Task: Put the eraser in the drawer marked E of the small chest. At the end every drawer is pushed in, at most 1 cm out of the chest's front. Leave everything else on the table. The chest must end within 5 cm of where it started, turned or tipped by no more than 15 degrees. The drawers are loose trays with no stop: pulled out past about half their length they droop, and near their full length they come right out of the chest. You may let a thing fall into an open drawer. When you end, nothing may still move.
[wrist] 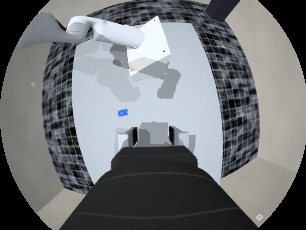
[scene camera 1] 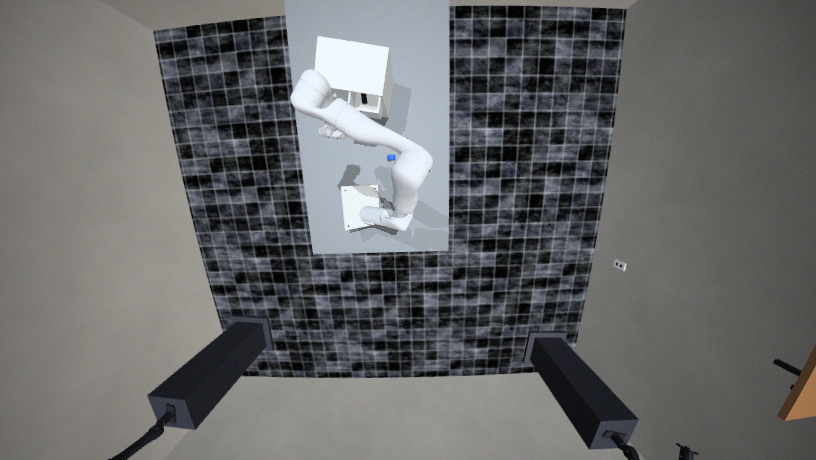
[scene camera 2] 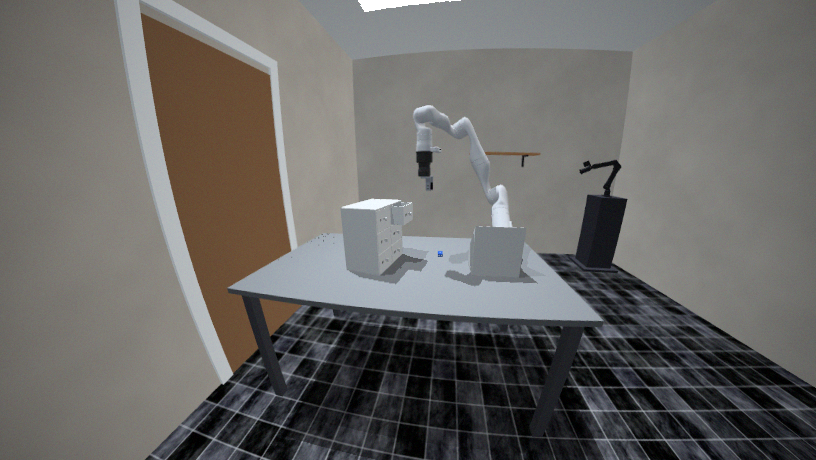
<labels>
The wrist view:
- my gripper: 153, 133
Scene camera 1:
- small white chest: 351, 66
</labels>
